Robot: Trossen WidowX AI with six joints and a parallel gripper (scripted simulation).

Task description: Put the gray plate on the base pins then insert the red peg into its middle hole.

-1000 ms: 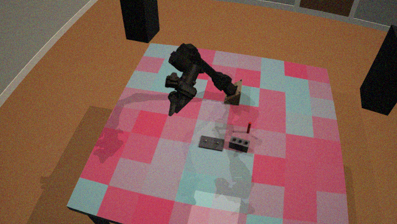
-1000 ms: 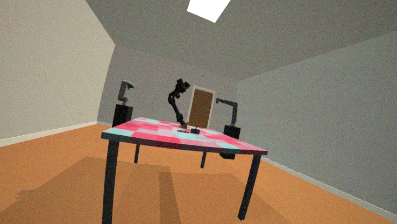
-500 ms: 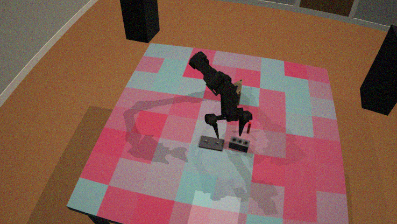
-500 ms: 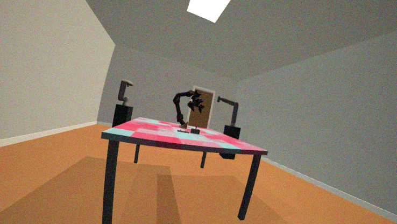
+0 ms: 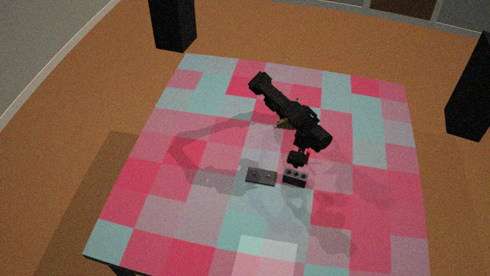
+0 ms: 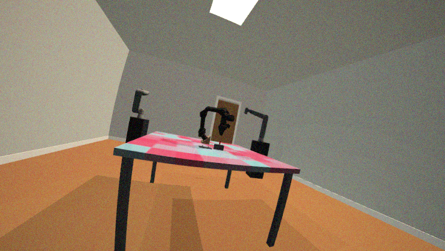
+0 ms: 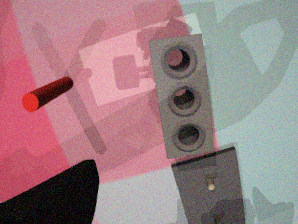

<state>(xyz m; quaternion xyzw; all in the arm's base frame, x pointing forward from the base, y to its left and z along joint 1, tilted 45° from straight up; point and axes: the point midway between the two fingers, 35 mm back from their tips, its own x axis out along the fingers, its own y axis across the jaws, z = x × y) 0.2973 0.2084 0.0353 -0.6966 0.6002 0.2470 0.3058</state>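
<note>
Right now the gray plate is 110 mm below my gripper tip. From my gripper tip the other things lie so: red peg: 100 mm below, 100 mm behind, 20 mm to the left; dark base: 140 mm below, 130 mm to the right, 30 mm ahead.
</note>
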